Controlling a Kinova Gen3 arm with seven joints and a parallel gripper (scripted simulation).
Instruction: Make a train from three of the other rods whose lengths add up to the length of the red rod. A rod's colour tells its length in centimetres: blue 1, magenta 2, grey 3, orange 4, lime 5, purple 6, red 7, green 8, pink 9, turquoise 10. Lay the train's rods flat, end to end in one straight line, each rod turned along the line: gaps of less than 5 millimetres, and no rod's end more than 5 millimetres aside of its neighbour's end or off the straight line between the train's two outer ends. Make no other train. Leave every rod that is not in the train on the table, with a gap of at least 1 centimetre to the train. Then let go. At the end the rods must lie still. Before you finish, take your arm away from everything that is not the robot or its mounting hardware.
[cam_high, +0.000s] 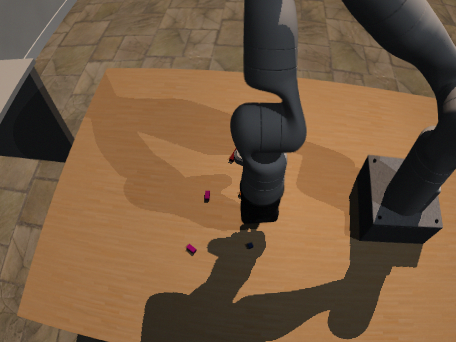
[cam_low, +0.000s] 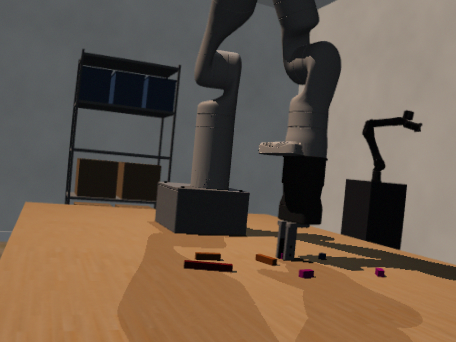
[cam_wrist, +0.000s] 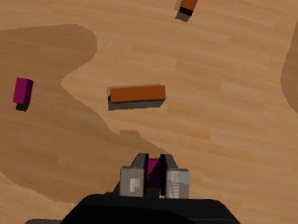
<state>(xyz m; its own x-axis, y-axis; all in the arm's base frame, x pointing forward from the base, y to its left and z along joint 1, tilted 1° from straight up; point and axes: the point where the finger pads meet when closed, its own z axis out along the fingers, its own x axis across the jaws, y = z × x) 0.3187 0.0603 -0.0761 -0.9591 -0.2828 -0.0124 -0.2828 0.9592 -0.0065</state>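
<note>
Right now my hand is 80 mm to the right of the blue rod and 10 mm above it. The rest, counted from my hand: red rod (160 mm to the right, 80 mm ahead, 10 mm below).
</note>
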